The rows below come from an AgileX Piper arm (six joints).
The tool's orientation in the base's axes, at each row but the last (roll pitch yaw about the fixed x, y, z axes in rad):
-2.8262 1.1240 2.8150
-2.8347 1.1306 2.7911
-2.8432 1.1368 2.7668
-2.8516 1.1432 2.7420
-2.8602 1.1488 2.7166
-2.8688 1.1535 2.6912
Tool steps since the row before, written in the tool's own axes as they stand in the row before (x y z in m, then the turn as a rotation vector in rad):
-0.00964 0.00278 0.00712 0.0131 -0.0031 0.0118
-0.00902 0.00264 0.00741 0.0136 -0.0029 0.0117
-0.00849 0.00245 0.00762 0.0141 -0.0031 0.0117
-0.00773 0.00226 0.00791 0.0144 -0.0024 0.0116
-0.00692 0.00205 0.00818 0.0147 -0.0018 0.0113
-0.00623 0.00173 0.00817 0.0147 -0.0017 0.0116
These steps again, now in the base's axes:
0.01060 -0.00313 0.00540 0.0013 -0.0074 -0.0162
0.01038 -0.00350 0.00481 0.0011 -0.0071 -0.0167
0.01012 -0.00387 0.00434 0.0008 -0.0072 -0.0171
0.00981 -0.00425 0.00362 0.0011 -0.0065 -0.0174
0.00946 -0.00461 0.00286 0.0011 -0.0058 -0.0177
0.00890 -0.00490 0.00232 0.0014 -0.0060 -0.0178

